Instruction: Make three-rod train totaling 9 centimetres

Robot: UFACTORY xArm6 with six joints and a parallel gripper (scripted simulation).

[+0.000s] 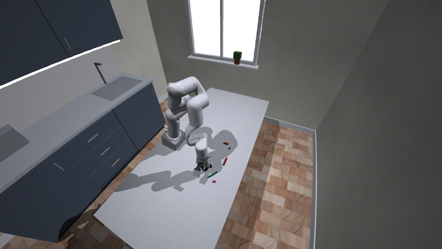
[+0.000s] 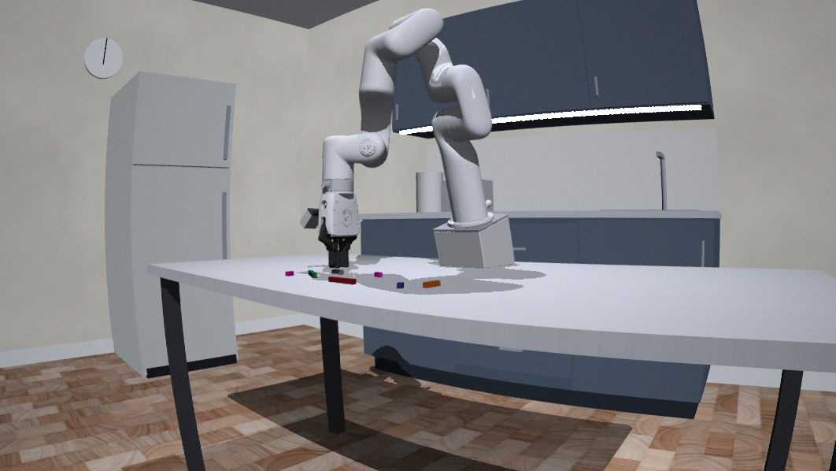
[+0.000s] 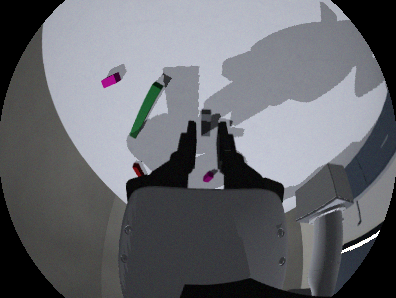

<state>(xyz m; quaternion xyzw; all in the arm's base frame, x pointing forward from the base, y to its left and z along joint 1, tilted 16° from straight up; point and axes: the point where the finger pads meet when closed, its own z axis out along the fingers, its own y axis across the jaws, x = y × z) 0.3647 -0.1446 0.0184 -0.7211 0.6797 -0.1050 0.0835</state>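
The grey rod is 3 cm below my hand. Round my hand: red rod 12 cm ahead, 13 cm to the left, 3 cm below; then small blue rod 11 cm ahead, 27 cm to the left, 3 cm below; then green rod 7 cm ahead, 1 cm to the right, 3 cm below.
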